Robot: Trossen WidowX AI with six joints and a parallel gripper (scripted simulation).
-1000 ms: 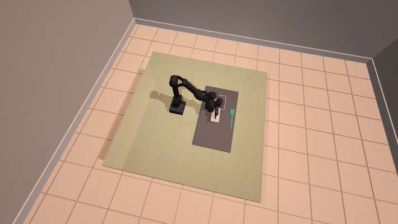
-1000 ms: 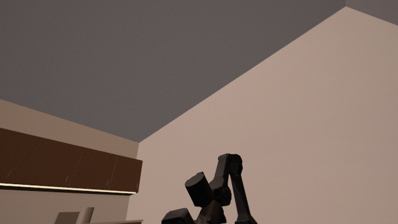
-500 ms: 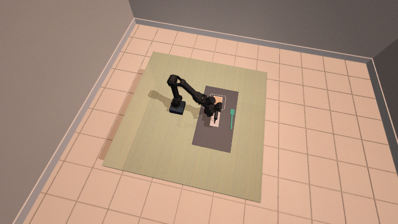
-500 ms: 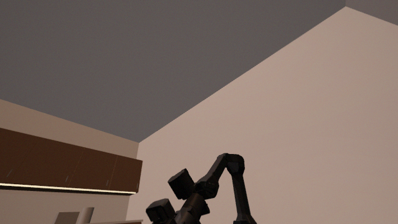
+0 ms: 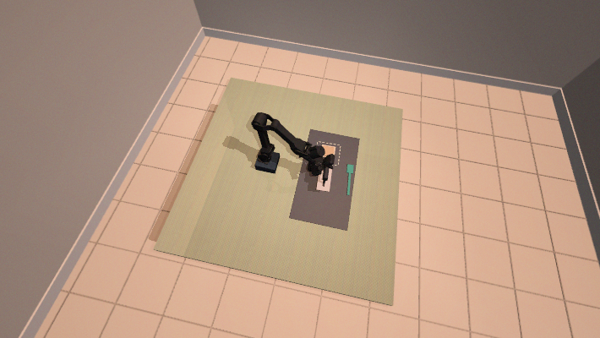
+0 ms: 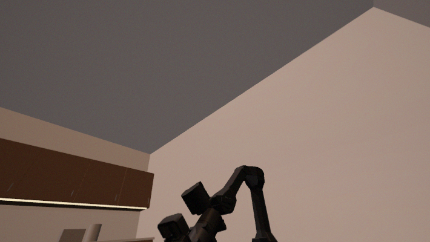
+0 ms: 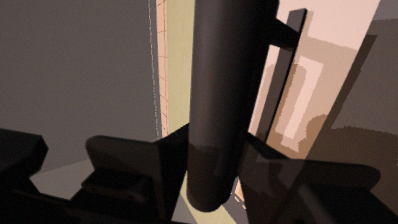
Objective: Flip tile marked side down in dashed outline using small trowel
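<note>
Now: gripper tip 150 mm above the dark mat, 20 mm to the right of it and 10 mm past it. From my gripper tip the other things lie so: tile 180 mm to the left, 120 mm below, 60 mm behind; teal flat tool 120 mm below, 120 mm ahead, 60 mm to the left.
</note>
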